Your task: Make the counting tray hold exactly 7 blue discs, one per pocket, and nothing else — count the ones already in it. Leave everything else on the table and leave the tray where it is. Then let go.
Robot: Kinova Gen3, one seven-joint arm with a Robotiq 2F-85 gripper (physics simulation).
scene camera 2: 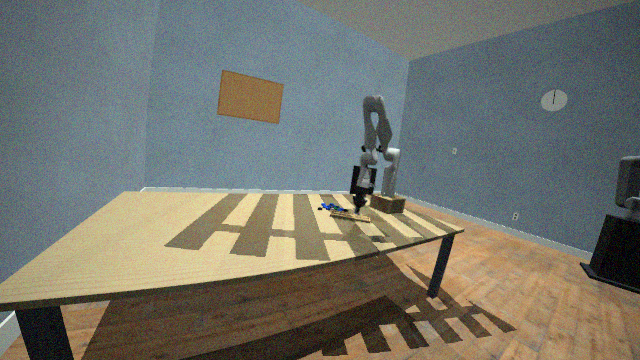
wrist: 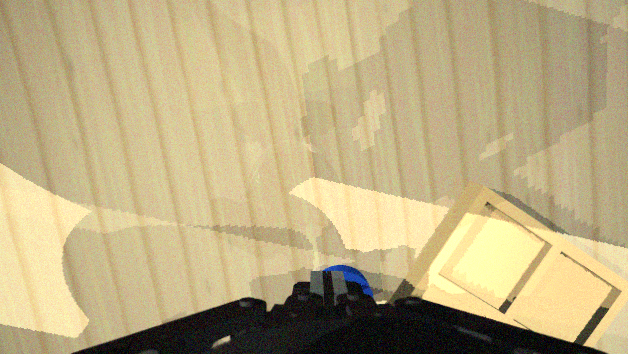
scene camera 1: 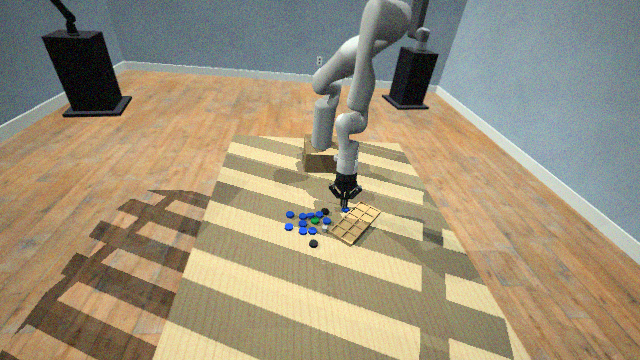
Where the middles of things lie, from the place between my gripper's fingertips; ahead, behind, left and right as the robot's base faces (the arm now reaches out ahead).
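Wooden counting tray (scene camera 1: 359, 218): 8 cm ahead of my hand, 2 cm to the left.
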